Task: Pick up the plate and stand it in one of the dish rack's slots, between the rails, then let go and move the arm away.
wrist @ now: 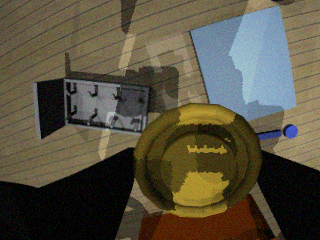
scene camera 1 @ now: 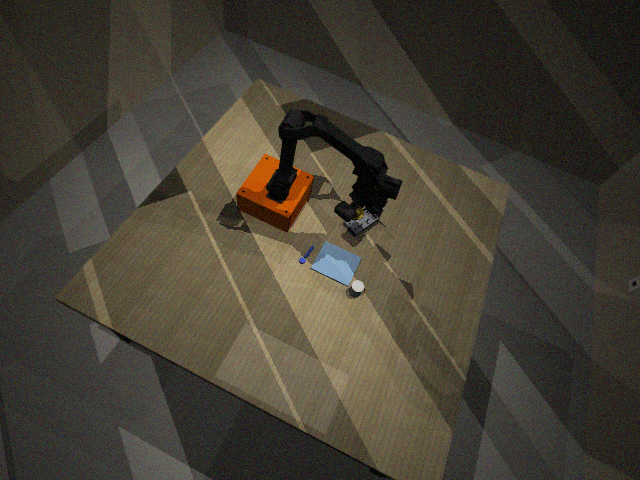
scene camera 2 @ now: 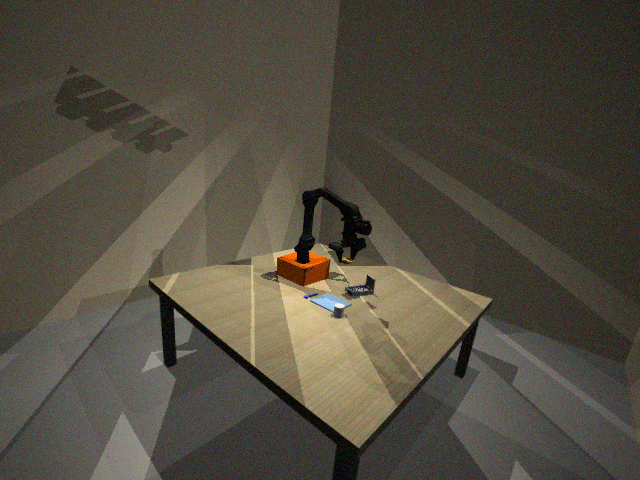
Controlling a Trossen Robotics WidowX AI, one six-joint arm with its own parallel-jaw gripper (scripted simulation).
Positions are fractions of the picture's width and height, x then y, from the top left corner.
Note:
The gripper (scene camera 1: 0.55, 0.44) carries a yellow plate (wrist: 0.62, 0.66). Further things: a grey dish rack (wrist: 0.30, 0.44) and a light blue mat (scene camera 1: 0.52, 0.54).
The gripper is seen too in the wrist view (wrist: 0.61, 0.66). The light blue mat is seen too in the wrist view (wrist: 0.76, 0.26).

